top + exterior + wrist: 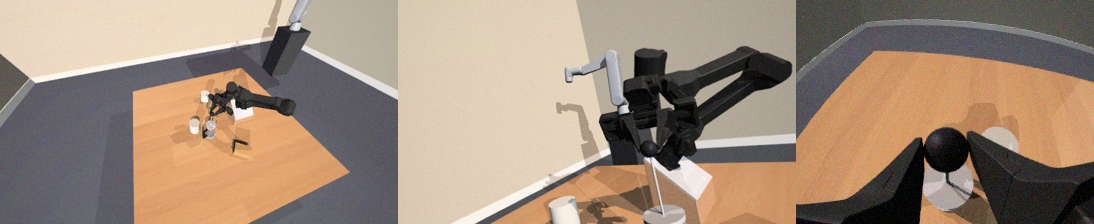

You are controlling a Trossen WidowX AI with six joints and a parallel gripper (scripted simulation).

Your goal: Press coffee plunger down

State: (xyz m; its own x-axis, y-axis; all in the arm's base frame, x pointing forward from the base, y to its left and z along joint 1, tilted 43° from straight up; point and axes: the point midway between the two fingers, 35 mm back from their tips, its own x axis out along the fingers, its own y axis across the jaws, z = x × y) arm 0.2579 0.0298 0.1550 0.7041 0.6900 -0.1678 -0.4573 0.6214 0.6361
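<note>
The coffee press lies 130 mm below my gripper tip and 10 mm ahead of it. Round my gripper tip: small box (230 mm below, 190 mm behind, 180 mm to the left).
</note>
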